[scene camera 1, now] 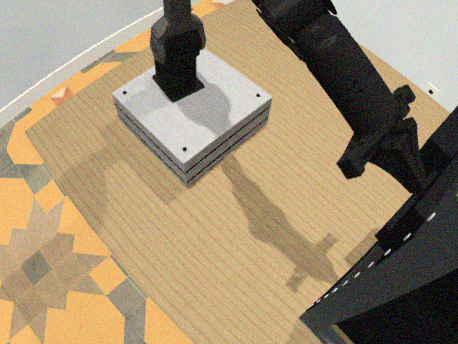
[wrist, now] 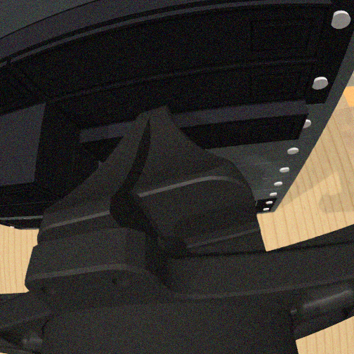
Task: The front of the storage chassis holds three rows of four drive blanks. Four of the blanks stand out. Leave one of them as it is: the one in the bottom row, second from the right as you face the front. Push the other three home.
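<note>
The black storage chassis (scene camera 1: 395, 285) (wrist: 260, 167) is at the lower right of the scene view and fills the upper wrist view. My gripper (scene camera 1: 422, 191) (wrist: 160, 127) is shut and empty, its joined fingertips at the chassis front. In the wrist view a long drive blank (wrist: 250, 134) with a lighter upper edge stands out, running right from behind the fingertips. Another blank (wrist: 17, 145) shows a lighter face at the left and stands out. The blanks above these look dark and more nearly level. The fingers hide part of the front; contact cannot be told.
A square silver plate stack (scene camera 1: 235, 90) carries a dark upright post (scene camera 1: 175, 55) at the upper left of the scene view. The wooden table top (scene camera 1: 300, 200) lies under it. An orange patterned surface (scene camera 1: 30, 200) is at the left. White round studs (wrist: 320, 83) line the chassis edge.
</note>
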